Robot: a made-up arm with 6 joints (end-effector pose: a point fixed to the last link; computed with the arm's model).
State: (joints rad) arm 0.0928 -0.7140 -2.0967 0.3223 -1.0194 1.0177
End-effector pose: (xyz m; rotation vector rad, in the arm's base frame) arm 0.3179 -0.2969 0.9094 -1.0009 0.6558 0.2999
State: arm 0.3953 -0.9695 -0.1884 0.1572 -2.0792 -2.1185
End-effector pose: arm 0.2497 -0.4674 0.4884 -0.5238 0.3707 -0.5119
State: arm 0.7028 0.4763 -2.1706 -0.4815 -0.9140 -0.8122
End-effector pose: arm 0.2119 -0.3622 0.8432 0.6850 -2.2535 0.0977
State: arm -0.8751 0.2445 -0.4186 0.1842 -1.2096 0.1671
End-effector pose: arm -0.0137 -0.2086 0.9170 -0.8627 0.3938 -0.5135
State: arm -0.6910 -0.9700 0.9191 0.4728 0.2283 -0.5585
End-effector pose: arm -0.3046 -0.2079 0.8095 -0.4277 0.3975 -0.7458
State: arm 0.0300 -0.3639 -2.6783 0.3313 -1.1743 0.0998
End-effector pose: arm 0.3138 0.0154 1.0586 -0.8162 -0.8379 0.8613
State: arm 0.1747 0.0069 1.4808 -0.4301 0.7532 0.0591
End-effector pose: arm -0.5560 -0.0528 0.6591 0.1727 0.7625 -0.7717
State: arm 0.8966 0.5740 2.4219 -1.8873 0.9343 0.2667
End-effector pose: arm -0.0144 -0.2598 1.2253 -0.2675 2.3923 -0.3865
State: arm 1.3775 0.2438 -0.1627 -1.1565 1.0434 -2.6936
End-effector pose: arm -0.5116 0.0241 0.4970 0.6568 2.7688 0.9659
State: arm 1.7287 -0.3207 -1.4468 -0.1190 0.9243 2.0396
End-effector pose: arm 0.5239 -0.1149 0.0154 0.4363 -0.0287 0.1097
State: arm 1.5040 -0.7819 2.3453 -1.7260 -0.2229 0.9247
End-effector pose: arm 0.6294 0.3347 0.7884 1.5426 -1.2967 0.8606
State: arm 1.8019 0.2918 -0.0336 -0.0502 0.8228 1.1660
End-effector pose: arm 0.1745 0.4529 0.0291 1.2936 -0.0587 0.1984
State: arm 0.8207 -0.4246 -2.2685 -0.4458 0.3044 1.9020
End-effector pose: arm 0.5197 -0.4414 0.4064 -0.2331 -0.0522 0.1832
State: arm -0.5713 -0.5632 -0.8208 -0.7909 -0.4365 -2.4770
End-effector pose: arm -0.0473 -0.0147 1.1519 -0.6401 -2.1793 0.6549
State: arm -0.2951 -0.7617 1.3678 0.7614 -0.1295 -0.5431
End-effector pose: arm -0.4080 -0.1112 0.6291 0.2220 0.7317 -0.9852
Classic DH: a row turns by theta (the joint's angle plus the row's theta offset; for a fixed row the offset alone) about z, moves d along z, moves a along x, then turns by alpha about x. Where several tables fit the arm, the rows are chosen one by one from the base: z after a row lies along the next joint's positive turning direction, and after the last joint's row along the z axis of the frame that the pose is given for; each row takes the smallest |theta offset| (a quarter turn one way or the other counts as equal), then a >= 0, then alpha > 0; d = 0 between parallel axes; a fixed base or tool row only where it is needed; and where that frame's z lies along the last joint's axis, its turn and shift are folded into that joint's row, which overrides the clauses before.
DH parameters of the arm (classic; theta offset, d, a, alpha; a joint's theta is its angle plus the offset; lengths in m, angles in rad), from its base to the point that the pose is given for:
base (fixed): 1.5708 0.6313 0.0602 1.5708
joint 1: 1.2596 0.0831 0.0016 -1.4159
joint 2: -0.7513 -0.1067 0.0292 2.5239
joint 3: 1.0476 -0.094 0.0265 2.2691
joint 4: 0.2053 -0.2676 0.1012 0.9083
joint 5: 0.6388 0.5703 -0.1704 -2.5007
joint 6: 0.493 -0.0559 0.0809 1.6857
tool (fixed): -0.1807 -0.2673 0 0

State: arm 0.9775 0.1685 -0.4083 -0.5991 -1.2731 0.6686
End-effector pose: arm -0.3470 0.0232 0.5282 1.4850 1.5716 -0.1440
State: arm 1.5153 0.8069 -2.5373 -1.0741 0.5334 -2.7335
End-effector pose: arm 0.2354 -0.1451 0.1697 0.9740 0.4463 -0.2296
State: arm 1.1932 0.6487 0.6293 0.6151 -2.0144 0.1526
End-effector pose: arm -0.0640 -0.1241 0.4120 1.0708 1.8125 0.4968
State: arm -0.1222 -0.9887 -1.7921 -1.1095 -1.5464 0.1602
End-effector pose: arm -0.1719 -0.1034 0.6553 0.3298 0.9638 -0.9731
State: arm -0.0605 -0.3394 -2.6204 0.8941 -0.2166 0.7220
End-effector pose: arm 0.2223 0.4475 1.2188 -1.8989 -1.1383 1.3002
